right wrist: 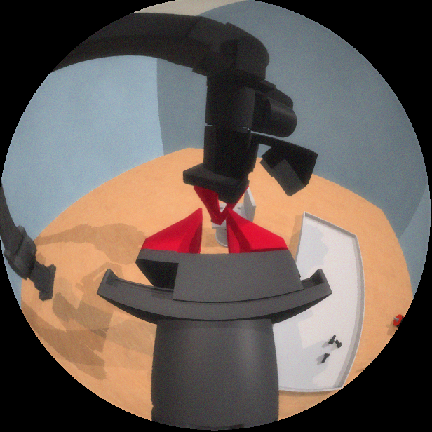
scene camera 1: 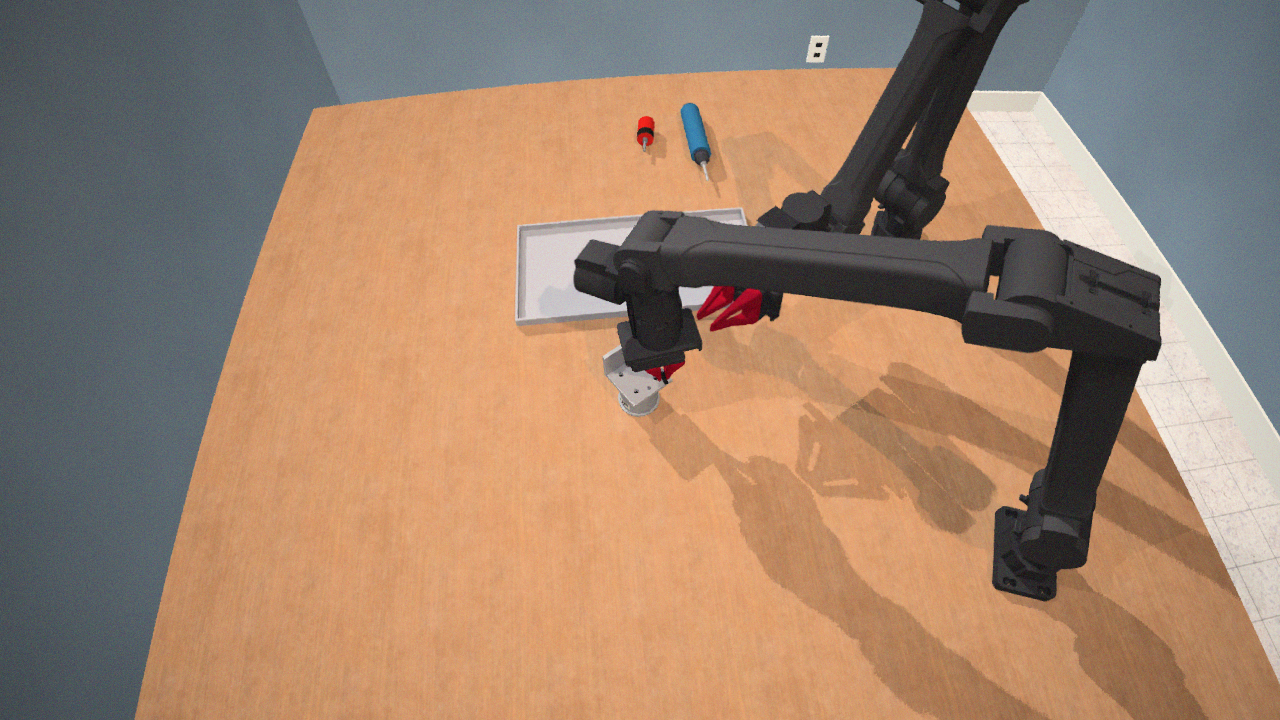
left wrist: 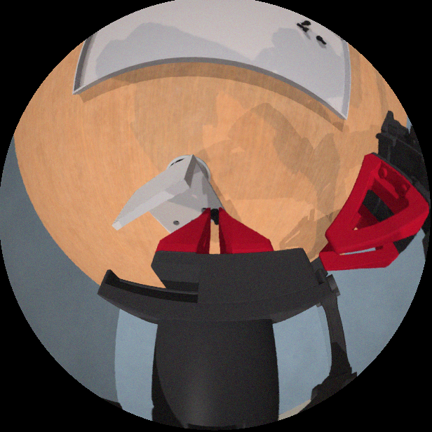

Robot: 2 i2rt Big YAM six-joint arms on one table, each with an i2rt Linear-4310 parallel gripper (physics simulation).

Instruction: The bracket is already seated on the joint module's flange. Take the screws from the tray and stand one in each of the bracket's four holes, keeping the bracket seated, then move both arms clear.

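Frame: origin at the left arm's base, x ahead, y left, z up, level; millimetres.
Seen in the pictures: left gripper, fingertip midpoint: (scene camera 1: 662, 376); right gripper, fingertip midpoint: (scene camera 1: 704, 322); left arm's base at its link origin: (scene camera 1: 1022, 554).
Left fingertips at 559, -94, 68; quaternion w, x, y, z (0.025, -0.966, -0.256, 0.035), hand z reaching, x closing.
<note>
Pixels of each thing's top centre, then the offset from my left fingertips to it, as dx, dy, dz. "spot": a spot on its surface instead.
- joint module at a spot on its surface: (scene camera 1: 637, 405) spot: +21, +52, -6
- tray at its top centre: (scene camera 1: 636, 259) +119, -246, -52
- blue screwdriver at a spot on its surface: (scene camera 1: 695, 132) spot: +101, -591, -28
The grey bracket (scene camera 1: 630, 380) sits on the joint module (scene camera 1: 637, 405) just in front of the tray. My left gripper (scene camera 1: 666, 372) points down over the bracket's near edge. In the left wrist view it (left wrist: 214, 213) is shut on a small black screw (left wrist: 207, 210) right at the bracket (left wrist: 177, 197), where an empty hole (left wrist: 176, 221) shows. Three screws (right wrist: 330, 347) lie in the grey tray (right wrist: 326, 306). My right gripper (scene camera 1: 729, 309) hovers to the right of the bracket. Its fingers (right wrist: 213, 225) are nearly together with nothing between them.
The tray (scene camera 1: 573, 269) lies behind the bracket, partly under my left forearm. A blue screwdriver (scene camera 1: 695, 132) and a short red one (scene camera 1: 645, 130) lie at the far side of the table. The two arms cross over the table's right half.
</note>
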